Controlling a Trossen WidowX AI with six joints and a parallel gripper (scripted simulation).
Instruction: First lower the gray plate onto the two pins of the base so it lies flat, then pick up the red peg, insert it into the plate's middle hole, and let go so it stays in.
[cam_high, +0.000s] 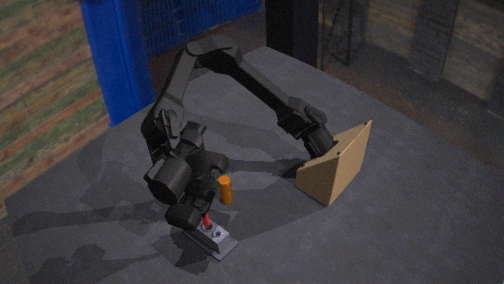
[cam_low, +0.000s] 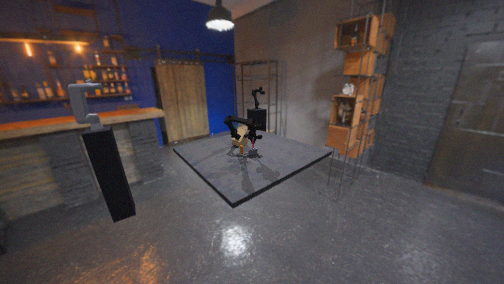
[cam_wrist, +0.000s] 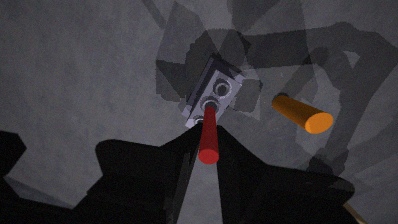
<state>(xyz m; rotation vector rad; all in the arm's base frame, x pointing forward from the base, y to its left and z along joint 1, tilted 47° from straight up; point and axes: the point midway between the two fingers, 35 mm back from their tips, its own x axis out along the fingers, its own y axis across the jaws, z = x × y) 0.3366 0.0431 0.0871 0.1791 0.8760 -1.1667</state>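
Now: gripper tip right at the red peg. Also, from my gripper tip: orange cylinder 11 cm behind, 7 cm to the right, 7 cm below; plate 7 cm below.
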